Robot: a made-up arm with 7 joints. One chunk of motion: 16 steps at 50 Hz.
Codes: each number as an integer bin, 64 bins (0 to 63) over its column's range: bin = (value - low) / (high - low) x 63, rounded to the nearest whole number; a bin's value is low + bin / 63 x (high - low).
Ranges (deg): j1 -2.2..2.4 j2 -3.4..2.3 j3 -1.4..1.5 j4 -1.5..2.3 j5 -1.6..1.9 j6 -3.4..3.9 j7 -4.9..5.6
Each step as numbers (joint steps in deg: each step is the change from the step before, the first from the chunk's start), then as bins.
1 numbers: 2.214 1.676 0.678 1.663 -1.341 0.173 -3.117
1 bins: 60 56 45 52 5 31 11
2 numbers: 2.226 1.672 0.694 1.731 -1.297 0.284 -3.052
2 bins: 61 56 45 54 5 32 11
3 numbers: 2.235 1.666 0.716 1.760 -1.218 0.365 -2.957
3 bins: 61 56 46 54 7 32 12
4 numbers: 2.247 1.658 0.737 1.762 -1.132 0.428 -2.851
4 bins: 61 56 46 54 8 33 12
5 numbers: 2.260 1.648 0.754 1.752 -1.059 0.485 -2.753
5 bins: 61 56 47 54 10 34 13
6 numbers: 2.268 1.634 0.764 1.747 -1.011 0.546 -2.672
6 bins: 61 56 47 54 11 34 13
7 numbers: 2.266 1.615 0.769 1.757 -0.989 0.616 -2.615
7 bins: 61 55 47 54 11 35 14
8 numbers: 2.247 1.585 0.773 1.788 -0.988 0.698 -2.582
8 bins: 61 55 47 55 11 35 14
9 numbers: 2.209 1.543 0.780 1.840 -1.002 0.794 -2.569
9 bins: 60 55 47 55 11 36 14
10 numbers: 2.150 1.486 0.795 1.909 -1.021 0.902 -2.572
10 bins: 60 54 48 57 10 37 14
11 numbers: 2.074 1.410 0.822 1.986 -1.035 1.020 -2.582
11 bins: 59 53 48 58 10 38 14
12 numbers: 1.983 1.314 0.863 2.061 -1.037 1.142 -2.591
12 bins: 57 52 49 59 10 39 14
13 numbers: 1.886 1.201 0.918 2.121 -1.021 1.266 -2.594
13 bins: 56 51 50 60 10 40 14
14 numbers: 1.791 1.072 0.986 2.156 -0.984 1.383 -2.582
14 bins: 55 49 52 61 11 41 14
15 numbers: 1.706 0.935 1.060 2.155 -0.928 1.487 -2.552
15 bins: 53 48 53 61 12 42 14
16 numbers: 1.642 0.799 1.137 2.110 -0.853 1.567 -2.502
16 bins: 53 46 55 60 13 43 14
